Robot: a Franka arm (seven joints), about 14 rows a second.
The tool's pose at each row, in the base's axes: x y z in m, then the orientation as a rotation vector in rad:
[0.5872 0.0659 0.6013 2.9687 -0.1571 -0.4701]
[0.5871 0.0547 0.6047 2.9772 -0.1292 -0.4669]
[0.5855 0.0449 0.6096 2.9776 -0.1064 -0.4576]
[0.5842 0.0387 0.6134 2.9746 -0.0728 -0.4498]
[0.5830 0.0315 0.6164 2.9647 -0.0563 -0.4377]
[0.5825 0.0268 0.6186 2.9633 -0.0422 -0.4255]
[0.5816 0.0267 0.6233 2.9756 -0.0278 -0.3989]
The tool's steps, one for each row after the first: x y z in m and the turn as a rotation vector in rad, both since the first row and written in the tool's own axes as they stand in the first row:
[0.0003 0.0115 -0.0019 0.0038 0.0038 -0.0193]
[-0.0015 0.0221 -0.0049 0.0000 0.0110 -0.0335]
[-0.0031 0.0288 -0.0074 -0.0082 0.0176 -0.0543]
[-0.0043 0.0365 -0.0090 -0.0212 0.0259 -0.0626]
[-0.0048 0.0415 -0.0104 -0.0255 0.0345 -0.0709]
[-0.0071 0.0423 -0.0145 -0.0177 0.0533 -0.0806]

